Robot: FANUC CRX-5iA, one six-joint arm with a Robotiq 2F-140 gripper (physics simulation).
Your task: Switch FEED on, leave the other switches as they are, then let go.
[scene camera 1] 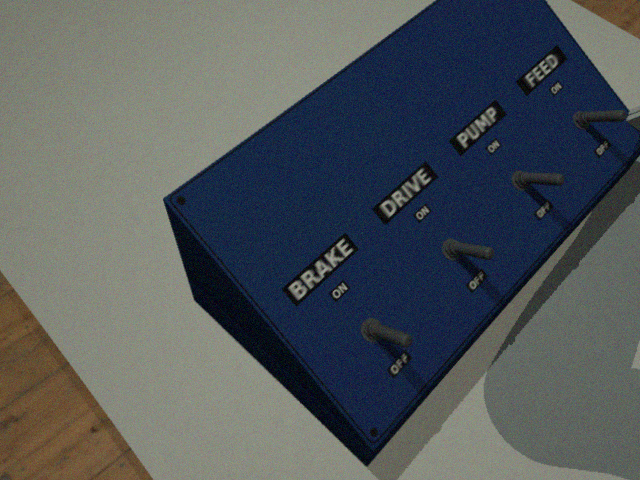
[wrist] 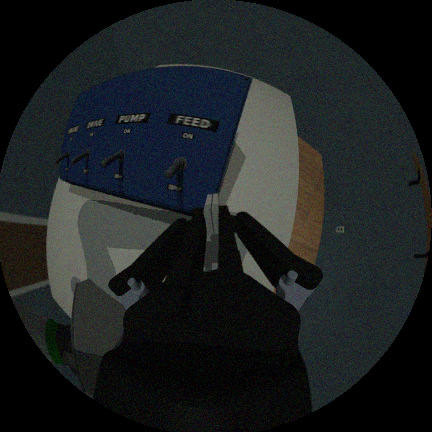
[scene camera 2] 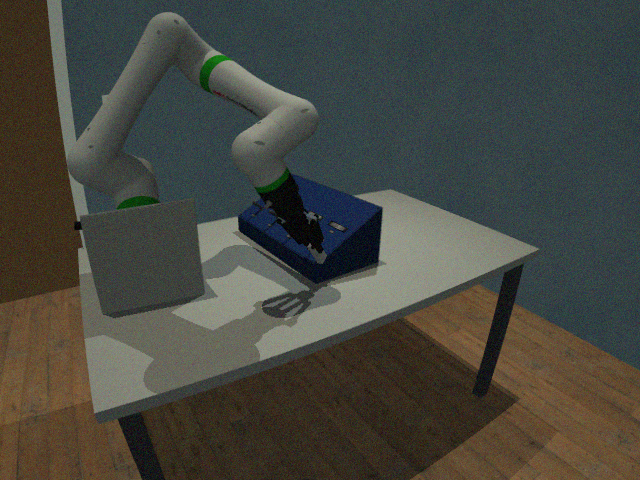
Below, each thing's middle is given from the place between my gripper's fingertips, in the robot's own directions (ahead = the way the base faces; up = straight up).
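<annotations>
Position of the blue sloped switch box (scene camera 1: 341, 212) from my hand: 25 cm to the left, 11 cm ahead, 1 cm above.
</annotations>
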